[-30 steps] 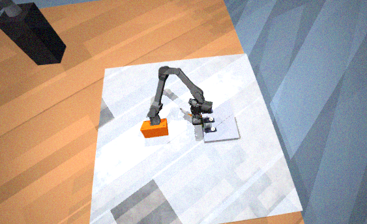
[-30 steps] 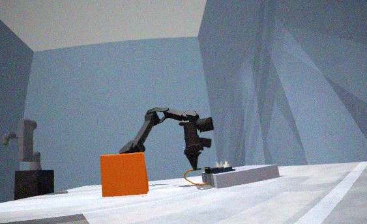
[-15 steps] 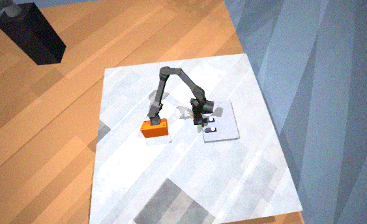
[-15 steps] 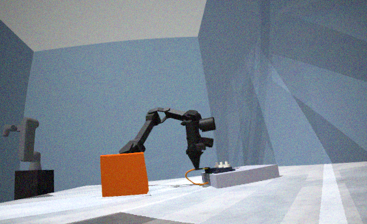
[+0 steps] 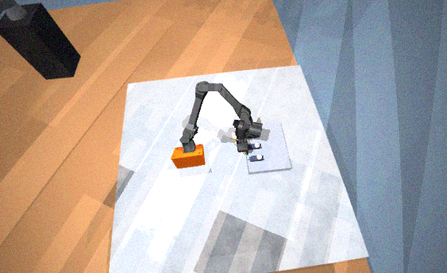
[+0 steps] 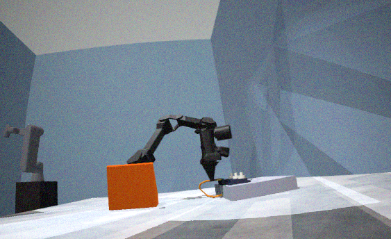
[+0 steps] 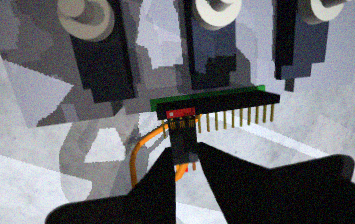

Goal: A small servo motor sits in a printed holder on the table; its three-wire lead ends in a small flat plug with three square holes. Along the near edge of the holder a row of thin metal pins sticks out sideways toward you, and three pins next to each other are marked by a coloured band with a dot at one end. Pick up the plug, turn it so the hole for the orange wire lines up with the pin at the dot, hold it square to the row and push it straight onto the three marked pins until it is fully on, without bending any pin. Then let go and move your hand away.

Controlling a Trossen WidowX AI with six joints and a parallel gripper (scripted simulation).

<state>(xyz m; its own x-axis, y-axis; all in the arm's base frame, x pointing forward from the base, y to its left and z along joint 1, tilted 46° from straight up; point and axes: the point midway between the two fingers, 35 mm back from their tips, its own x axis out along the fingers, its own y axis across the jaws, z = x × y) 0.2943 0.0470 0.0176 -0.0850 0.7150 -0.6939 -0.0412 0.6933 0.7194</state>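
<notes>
Now: the red band 30 mm ahead of my gripper tip. Round my gripper tip: grey printed holder: 190 mm ahead, 50 mm below, 20 mm to the right.
</notes>
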